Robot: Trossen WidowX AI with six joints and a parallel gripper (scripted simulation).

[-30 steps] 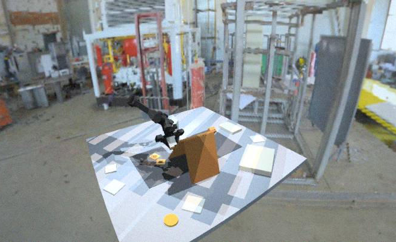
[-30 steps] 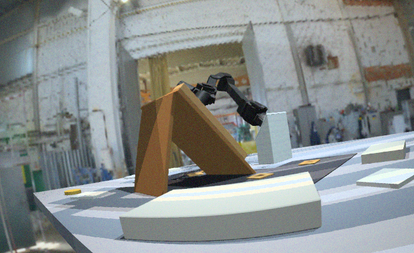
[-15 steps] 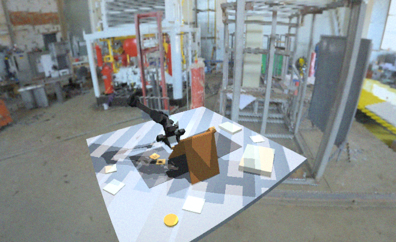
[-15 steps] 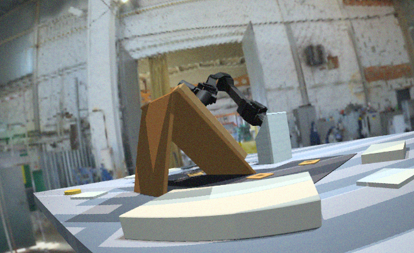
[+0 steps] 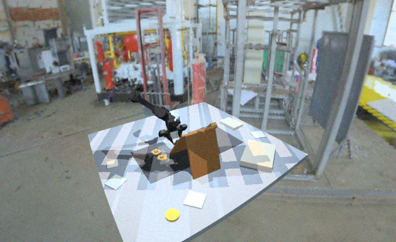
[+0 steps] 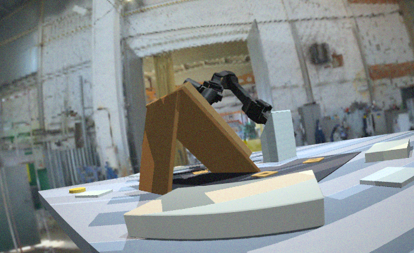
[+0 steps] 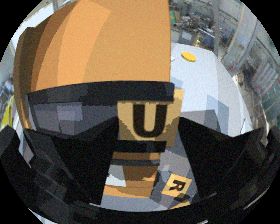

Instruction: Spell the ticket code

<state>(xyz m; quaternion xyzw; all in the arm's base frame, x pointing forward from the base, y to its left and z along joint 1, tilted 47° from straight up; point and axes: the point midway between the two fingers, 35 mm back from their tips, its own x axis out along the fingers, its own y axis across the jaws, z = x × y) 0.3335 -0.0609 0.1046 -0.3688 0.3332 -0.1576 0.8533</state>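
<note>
Now: gripper tip 8 cm above the white ticket, 7 cm to the right of it and 6 cm past it. Also, from my gripper tip: dark mat (16 cm below, 15 cm behind, 13 cm to the left); yellow letter tile (right at my gripper tip); cream box (49 cm to the left, 24 cm ahead, 14 cm below).
</note>
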